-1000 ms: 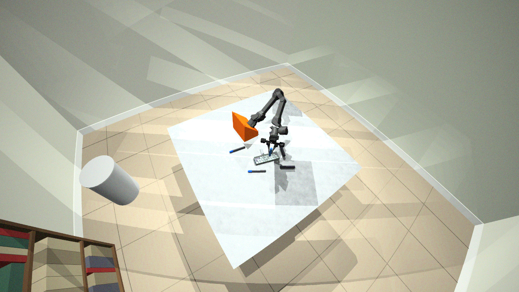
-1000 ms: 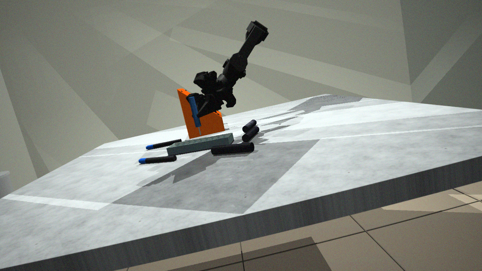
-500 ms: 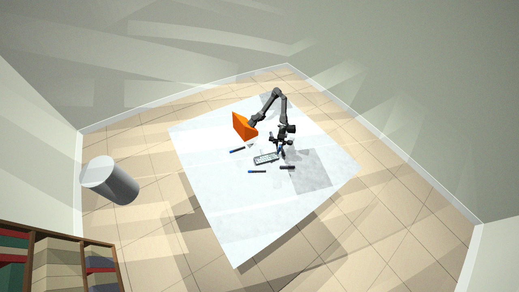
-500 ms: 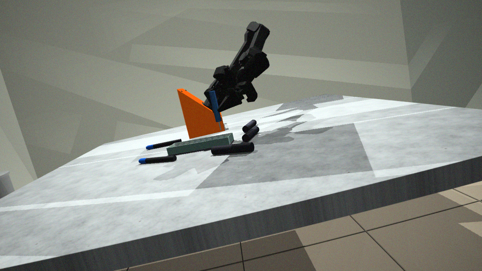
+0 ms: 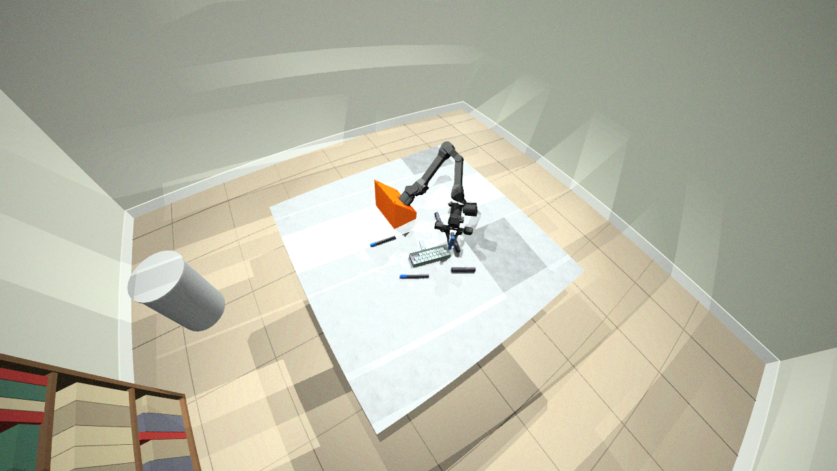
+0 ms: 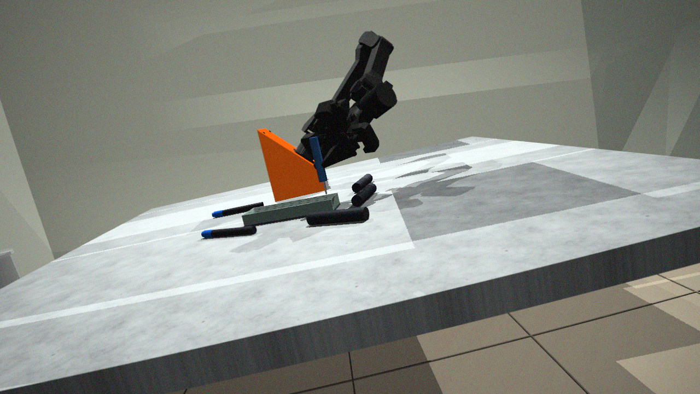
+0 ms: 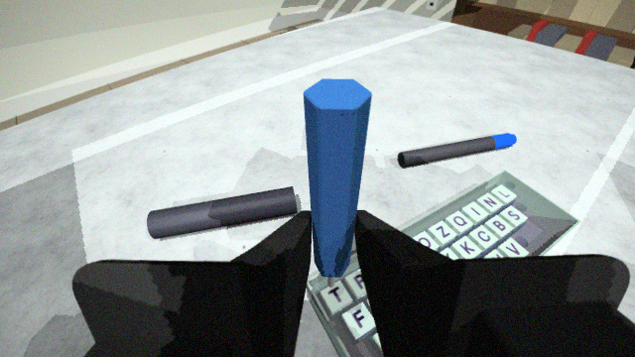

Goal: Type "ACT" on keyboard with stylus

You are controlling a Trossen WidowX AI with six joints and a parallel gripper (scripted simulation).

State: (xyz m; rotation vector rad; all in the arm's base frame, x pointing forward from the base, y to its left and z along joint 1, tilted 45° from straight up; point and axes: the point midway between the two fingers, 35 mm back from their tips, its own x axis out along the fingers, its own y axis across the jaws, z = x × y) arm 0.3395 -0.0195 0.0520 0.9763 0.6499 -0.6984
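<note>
My gripper tip is now 5 cm above the stylus tip. Also, from my gripper tip: blue stylus: 2 cm below.
</note>
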